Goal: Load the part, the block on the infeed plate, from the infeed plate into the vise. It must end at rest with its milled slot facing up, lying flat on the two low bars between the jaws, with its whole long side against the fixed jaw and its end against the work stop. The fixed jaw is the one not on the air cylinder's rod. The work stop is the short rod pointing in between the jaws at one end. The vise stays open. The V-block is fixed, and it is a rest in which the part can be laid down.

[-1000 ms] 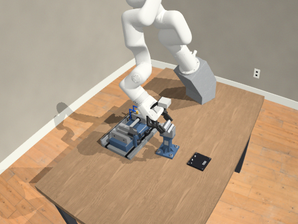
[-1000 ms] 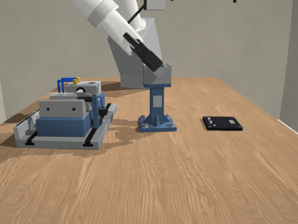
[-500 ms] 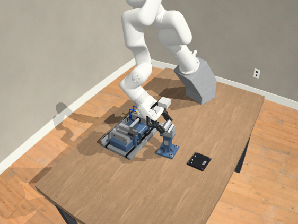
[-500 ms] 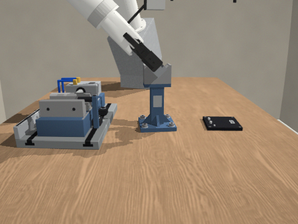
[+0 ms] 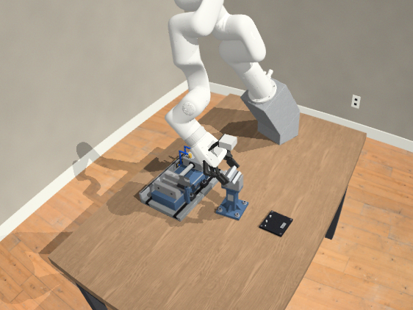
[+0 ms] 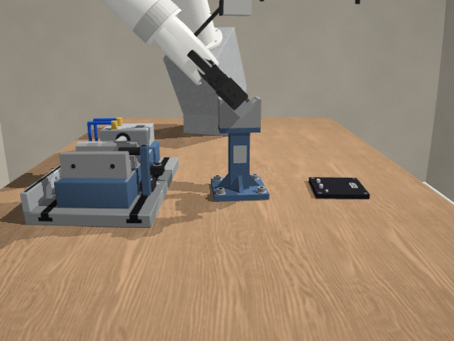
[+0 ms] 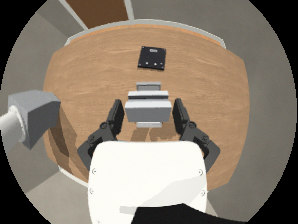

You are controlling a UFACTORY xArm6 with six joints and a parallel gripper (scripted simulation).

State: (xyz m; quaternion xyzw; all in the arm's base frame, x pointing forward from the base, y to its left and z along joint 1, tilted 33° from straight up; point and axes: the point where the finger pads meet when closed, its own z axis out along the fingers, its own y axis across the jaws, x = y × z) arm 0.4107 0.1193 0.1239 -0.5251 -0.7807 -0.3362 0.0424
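Right now the part is 1 cm to the left of my hand and 1 cm below it. Round my hand: blue work stop post 7 cm ahead, 13 cm to the right, 11 cm below; black stop rod 7 cm ahead, 16 cm to the right, 8 cm below; cylinder rod 1 cm behind, 20 cm to the right, 9 cm below.
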